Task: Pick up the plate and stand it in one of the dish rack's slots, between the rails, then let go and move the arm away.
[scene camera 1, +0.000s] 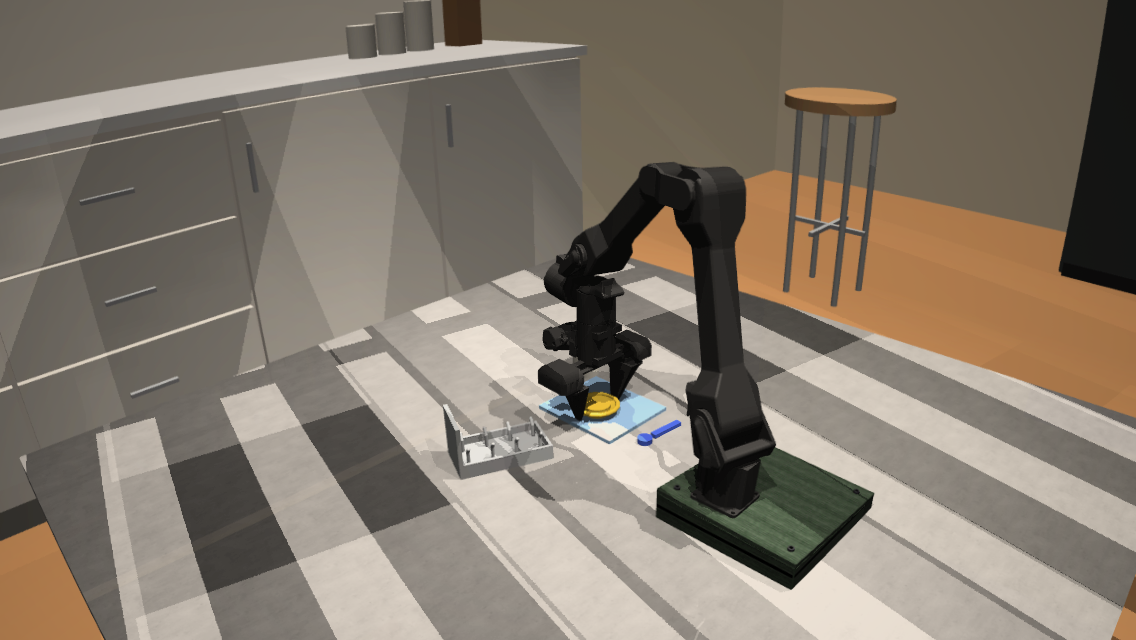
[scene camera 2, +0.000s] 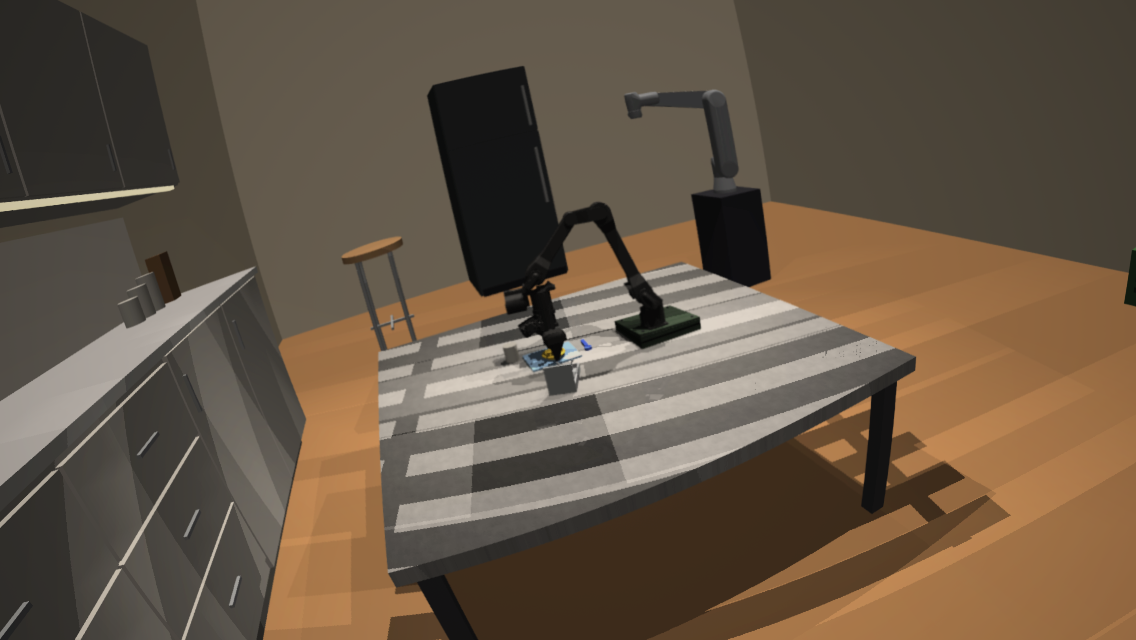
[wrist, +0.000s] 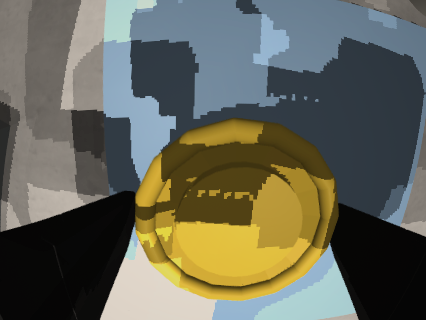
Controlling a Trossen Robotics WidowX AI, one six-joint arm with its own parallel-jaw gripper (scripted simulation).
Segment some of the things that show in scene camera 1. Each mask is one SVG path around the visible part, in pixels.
My gripper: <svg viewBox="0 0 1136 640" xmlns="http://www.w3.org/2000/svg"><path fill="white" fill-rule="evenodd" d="M616 319L611 323L603 325L588 325L577 320L543 330L542 340L547 350L569 350L569 355L578 357L579 361L569 364L558 359L538 369L538 384L561 396L565 396L575 419L578 421L582 421L589 387L583 385L584 374L608 364L610 369L610 393L619 400L638 367L643 364L643 360L652 356L652 344L649 339L630 330L622 331L622 324L617 323Z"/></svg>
A yellow plate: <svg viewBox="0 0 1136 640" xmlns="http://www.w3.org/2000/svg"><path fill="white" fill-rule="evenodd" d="M583 416L592 419L602 419L611 416L620 409L620 401L617 397L608 393L588 393Z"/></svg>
A dish rack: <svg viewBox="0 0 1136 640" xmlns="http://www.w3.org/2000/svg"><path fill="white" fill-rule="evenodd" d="M443 405L447 450L461 480L553 459L553 445L536 421L533 422L532 417L529 417L529 423L510 426L509 421L506 421L506 427L487 431L487 428L484 426L484 432L463 437L448 405Z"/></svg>
